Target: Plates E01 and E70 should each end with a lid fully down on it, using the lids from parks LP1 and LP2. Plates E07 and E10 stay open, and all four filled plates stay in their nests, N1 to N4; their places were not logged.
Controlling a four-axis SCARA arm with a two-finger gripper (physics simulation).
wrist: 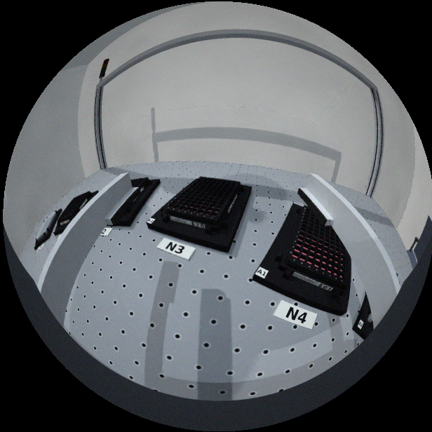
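Note:
My gripper (218, 176) is open and empty, one finger on each side of the view. Between the fingers, a dark plate (202, 197) without a lid sits in nest N3 (240, 232); its small label seems to end in 0, the middle character is unclear. A plate with red wells (317, 250) sits in nest N4 (275, 255), partly behind the right finger; its label seems to start E0, the last character is unclear. I see no lid on it. Nest N2 (122, 220) is partly hidden by the left finger. LP1 and LP2 cannot be identified.
Beyond the left finger stand a dark labelled block (74, 212) and a flat holder with a pale top (47, 229). A dark holder with a small tag (367, 320) is partly cut off at lower right. A grey frame (235, 34) stands at the back.

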